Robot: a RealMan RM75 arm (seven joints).
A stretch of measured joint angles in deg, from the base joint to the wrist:
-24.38, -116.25, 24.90, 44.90, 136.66, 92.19, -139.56
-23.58, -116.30, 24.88, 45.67, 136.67, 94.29, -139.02
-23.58, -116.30, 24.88, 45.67, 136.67, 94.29, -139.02
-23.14, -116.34, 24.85, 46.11, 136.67, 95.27, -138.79
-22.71, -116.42, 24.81, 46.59, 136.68, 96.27, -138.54
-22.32, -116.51, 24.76, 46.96, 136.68, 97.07, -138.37
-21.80, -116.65, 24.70, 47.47, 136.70, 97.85, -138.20
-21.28, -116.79, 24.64, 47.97, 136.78, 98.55, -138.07
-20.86, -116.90, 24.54, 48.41, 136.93, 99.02, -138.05
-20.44, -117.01, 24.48, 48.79, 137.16, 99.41, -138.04
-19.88, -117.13, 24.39, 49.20, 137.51, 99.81, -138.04
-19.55, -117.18, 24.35, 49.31, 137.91, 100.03, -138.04
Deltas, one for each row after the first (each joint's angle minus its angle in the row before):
0.80, -0.05, -0.02, 0.77, 0.01, 2.10, 0.54
0.00, 0.00, 0.00, 0.00, 0.00, 0.00, 0.00
0.44, -0.04, -0.03, 0.44, 0.00, 0.98, 0.23
0.43, -0.08, -0.04, 0.48, 0.01, 1.00, 0.25
0.39, -0.09, -0.05, 0.37, 0.00, 0.80, 0.17
0.52, -0.14, -0.06, 0.51, 0.02, 0.78, 0.17
0.52, -0.14, -0.06, 0.50, 0.08, 0.70, 0.13
0.42, -0.11, -0.10, 0.44, 0.15, 0.47, 0.02
0.42, -0.11, -0.06, 0.38, 0.23, 0.39, 0.01
0.56, -0.12, -0.09, 0.41, 0.35, 0.40, 0.00
0.33, -0.05, -0.04, 0.11, 0.40, 0.22, 0.00

